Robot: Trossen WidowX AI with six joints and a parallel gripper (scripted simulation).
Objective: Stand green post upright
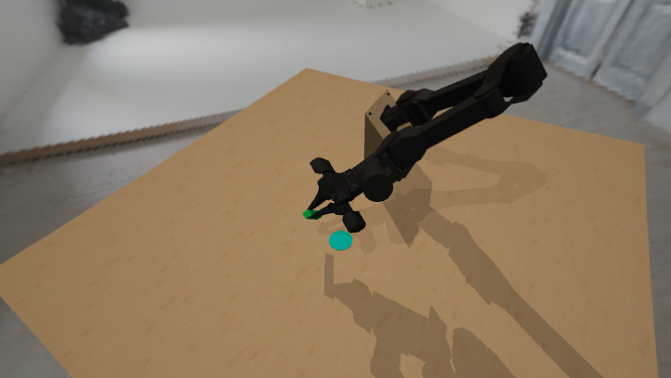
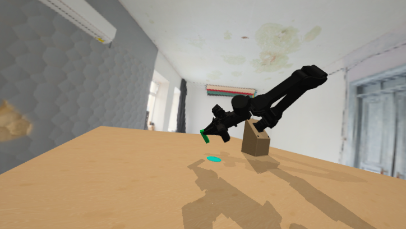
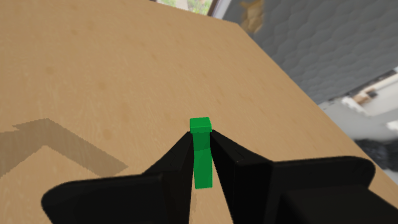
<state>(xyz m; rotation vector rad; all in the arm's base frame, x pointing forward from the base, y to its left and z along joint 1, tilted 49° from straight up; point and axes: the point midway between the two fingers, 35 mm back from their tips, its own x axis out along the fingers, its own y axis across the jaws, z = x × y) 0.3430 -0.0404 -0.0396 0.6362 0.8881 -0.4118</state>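
The cyan circle is 100 mm below my gripper tip, 70 mm to the left of it and 20 mm behind it. The rest, counted from my gripper tip: green post 20 mm below, 10 mm behind.
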